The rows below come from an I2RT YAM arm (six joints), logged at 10 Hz.
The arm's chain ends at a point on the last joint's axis. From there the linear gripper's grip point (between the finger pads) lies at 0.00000 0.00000 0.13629 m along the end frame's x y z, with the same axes.
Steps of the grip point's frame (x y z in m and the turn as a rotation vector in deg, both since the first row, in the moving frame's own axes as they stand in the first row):
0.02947 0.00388 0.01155 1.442 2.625 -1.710
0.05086 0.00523 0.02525 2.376 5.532 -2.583
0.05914 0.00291 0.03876 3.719 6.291 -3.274
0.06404 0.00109 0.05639 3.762 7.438 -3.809
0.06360 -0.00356 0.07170 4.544 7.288 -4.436
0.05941 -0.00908 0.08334 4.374 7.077 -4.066
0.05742 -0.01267 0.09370 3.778 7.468 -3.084
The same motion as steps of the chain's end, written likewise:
0.02328 0.00740 0.01174 1.442 2.625 -1.710
0.03786 0.01117 0.02600 2.376 5.532 -2.583
0.04448 0.01215 0.03987 3.719 6.291 -3.274
0.04672 0.01059 0.05783 3.762 7.438 -3.809
0.04676 0.00787 0.07323 4.544 7.288 -4.436
0.04302 0.00188 0.08477 4.374 7.077 -4.066
0.03997 -0.00324 0.09515 3.778 7.468 -3.084

